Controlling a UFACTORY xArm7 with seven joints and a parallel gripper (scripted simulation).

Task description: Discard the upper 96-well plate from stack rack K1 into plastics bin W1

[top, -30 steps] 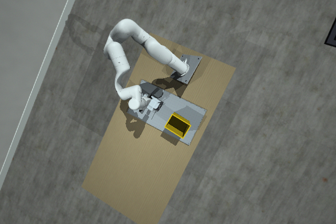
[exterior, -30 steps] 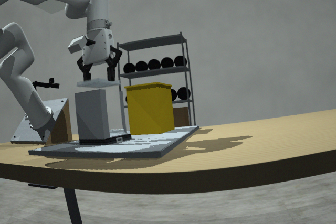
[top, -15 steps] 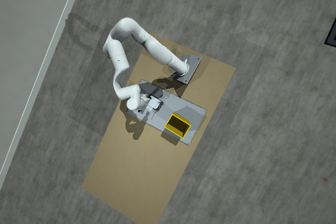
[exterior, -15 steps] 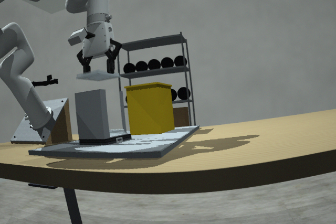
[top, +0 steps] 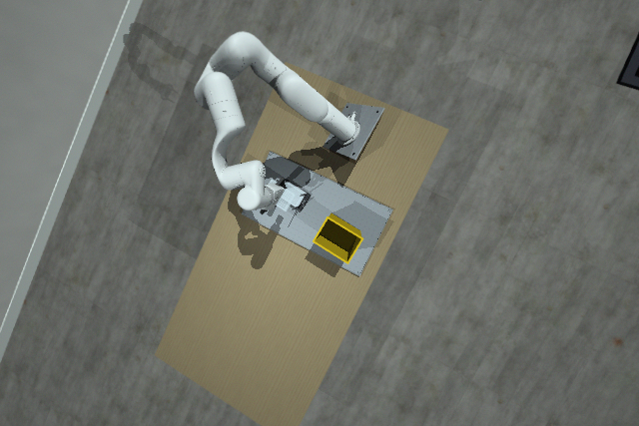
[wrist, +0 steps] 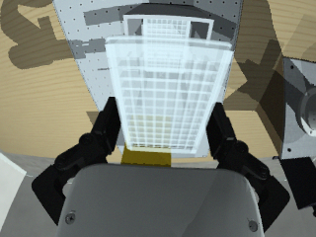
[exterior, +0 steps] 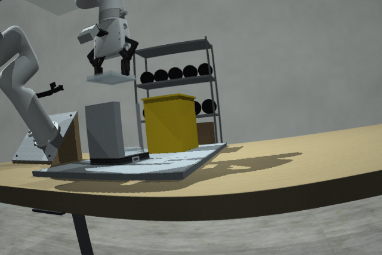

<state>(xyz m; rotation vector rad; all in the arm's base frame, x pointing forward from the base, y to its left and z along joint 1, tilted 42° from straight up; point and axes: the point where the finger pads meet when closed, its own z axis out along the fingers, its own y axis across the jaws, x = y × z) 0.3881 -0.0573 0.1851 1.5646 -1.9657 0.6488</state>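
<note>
Right now the yellow plastics bin W1 is 30 cm to the left of my hand, 14 cm below it and 9 cm ahead of it. Round my hand: grey rack wall 15 cm below, 7 cm to the right, 1 cm behind.
</note>
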